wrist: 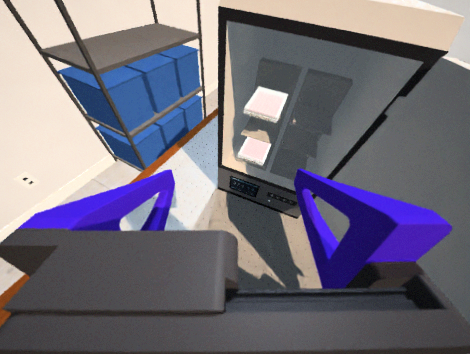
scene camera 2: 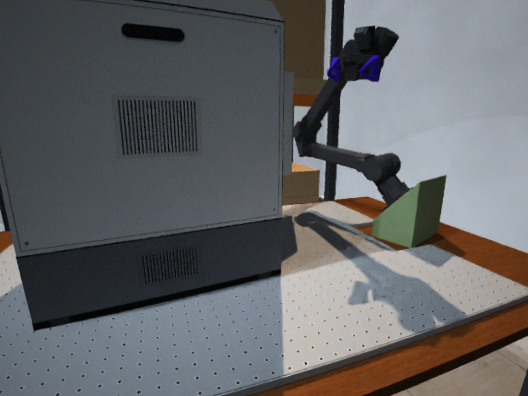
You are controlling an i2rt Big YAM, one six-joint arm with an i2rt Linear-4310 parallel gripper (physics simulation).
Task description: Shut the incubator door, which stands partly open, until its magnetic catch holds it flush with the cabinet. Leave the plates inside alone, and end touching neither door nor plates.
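Places are measured from the arm's base along level axes (x ahead, y left, z up), in centimetres.
Pixels of known places: gripper, fingertip midpoint: (wrist: 234, 176) (scene camera 2: 343, 73); arm's base, link origin: (scene camera 2: 402, 202).
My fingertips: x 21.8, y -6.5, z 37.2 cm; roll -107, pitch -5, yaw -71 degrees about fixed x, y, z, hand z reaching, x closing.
For each thing: its top centre in the pictures, then the offset to it from my fingertips. Level surfaces: height alone.
- upper plate, top centre: (wrist: 267, 100) dz -11.7, dx +35.6, dy +2.0 cm
- lower plate, top centre: (wrist: 256, 145) dz -27.3, dx +35.6, dy +2.0 cm
- perforated board, surface height: dz -46.5 cm
- wooden table, surface height: dz -47.8 cm
The incubator (scene camera 2: 150, 190) (wrist: 340, 10) shows its vented panel in scene camera 2 and its black-framed front in the wrist view. Two pale pink plates, the upper plate (wrist: 266, 103) and the lower plate (wrist: 254, 150), sit inside. A broad dark grey surface lies right of a stepped black edge; I cannot tell whether it is the door. A pale strip past the cabinet's right edge in scene camera 2 may be the door's edge; the rest is hidden. My gripper (scene camera 2: 352, 70) (wrist: 234, 176) is open and empty, high in front of the incubator, apart from the plates.
A green wedge block (scene camera 2: 412, 215) stands by the arm's base. The perforated board (scene camera 2: 330, 330) lies on the wooden table (scene camera 2: 380, 376) under the incubator. A rack (wrist: 120, 47) with blue bins (wrist: 120, 95) stands beyond the table. A cardboard box (scene camera 2: 301, 186) shows behind the cabinet.
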